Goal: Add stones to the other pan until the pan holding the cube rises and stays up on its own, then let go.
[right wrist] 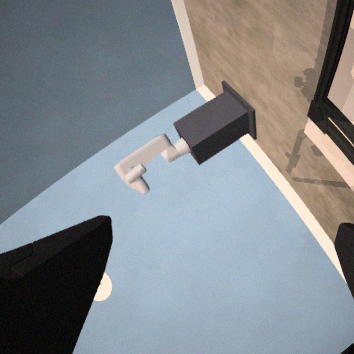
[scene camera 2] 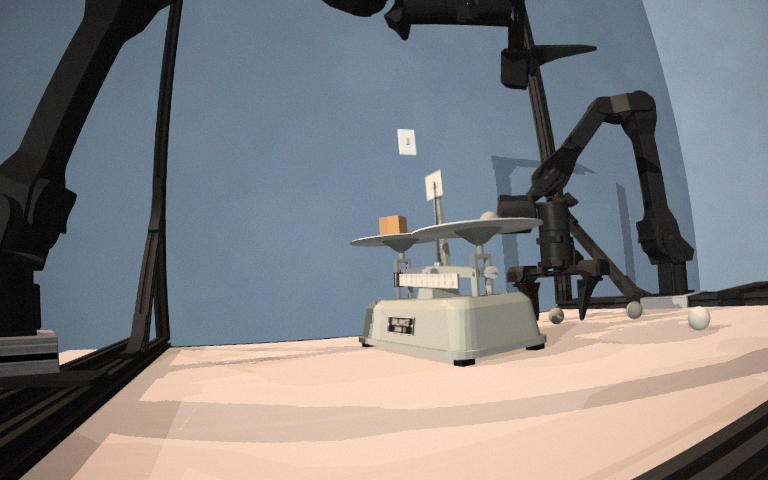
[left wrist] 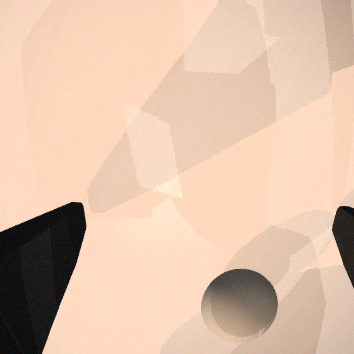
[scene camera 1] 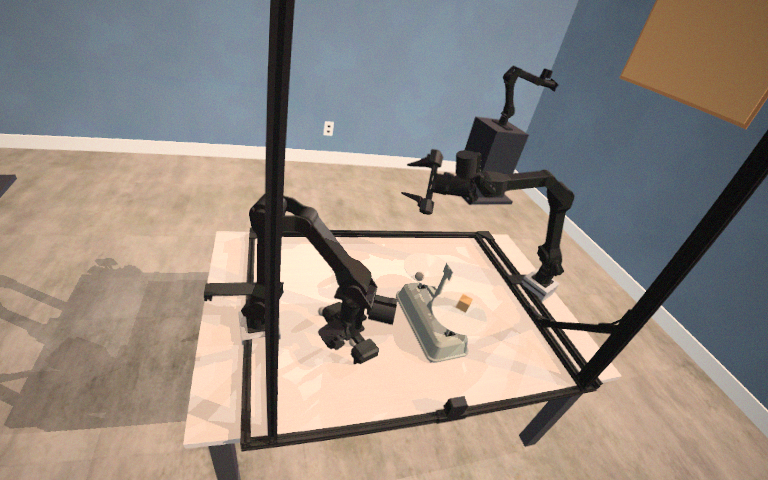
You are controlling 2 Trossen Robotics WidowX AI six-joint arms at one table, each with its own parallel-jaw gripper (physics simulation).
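Places are measured from the left arm's base along level axes (x ahead, y left, z up), in metres.
Pixels of known places: left gripper, fingertip midpoint: (scene camera 2: pixel 558 320) (left wrist: pixel 215 218) (scene camera 1: pixel 346 351); right gripper, fingertip midpoint: (right wrist: pixel 230 233) (scene camera 2: pixel 598 7) (scene camera 1: pixel 404 178); left arm's base, link origin: (scene camera 2: pixel 673 294) (scene camera 1: pixel 259 322); right arm's base, link origin: (scene camera 2: pixel 1 334) (scene camera 1: pixel 542 279).
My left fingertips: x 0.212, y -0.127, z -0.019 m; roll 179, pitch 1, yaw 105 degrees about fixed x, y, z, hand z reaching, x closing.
Ahead of a thing's pixels: the offset from my left fingertips to its top centre. "spot": to the spot under its first point. Level surfaces: height alone.
The grey-green balance @[dx +0.279, dy +0.041, dz +0.231 m] (scene camera 1: pixel 420 322) (scene camera 2: pixel 492 322) stands on the table. An orange cube @[dx +0.295, dy -0.039, dz +0.184 m] (scene camera 1: pixel 464 303) (scene camera 2: pixel 392 224) sits on one pan @[spot: dx +0.329, dy -0.059, dz +0.152 m] (scene camera 2: pixel 367 241), which appears lower than the other pan (scene camera 2: pixel 453 229). A stone @[dx +0.228, dy +0.095, dz +0.169 m] (scene camera 1: pixel 419 275) (scene camera 2: pixel 488 215) rests on that other pan. Three stones @[dx +0.026, dy +0.018, dz +0.025 m] (scene camera 2: pixel 556 315) @[dx -0.031, dy +0.142, dz +0.025 m] (scene camera 2: pixel 634 309) @[dx +0.080, dy +0.305, dz +0.025 m] (scene camera 2: pixel 698 318) lie on the table in scene camera 2. My left gripper (scene camera 1: pixel 347 348) (scene camera 2: pixel 559 316) (left wrist: pixel 215 218) is open, low and pointing down beside the balance; a stone @[spot: dx +0.017, dy +0.013, dz +0.021 m] (left wrist: pixel 239 305) shows between its fingers in the left wrist view, untouched. My right gripper (scene camera 1: pixel 405 179) (right wrist: pixel 230 233) is open and empty, high up.
A black frame (scene camera 1: pixel 362 433) borders the table @[dz -0.002 m] (scene camera 1: pixel 362 396), with tall posts (scene camera 1: pixel 277 141) rising from it. A dark pedestal (scene camera 1: pixel 495 144) (right wrist: pixel 215 125) with another small arm (scene camera 1: pixel 508 96) (right wrist: pixel 145 152) stands beyond the table.
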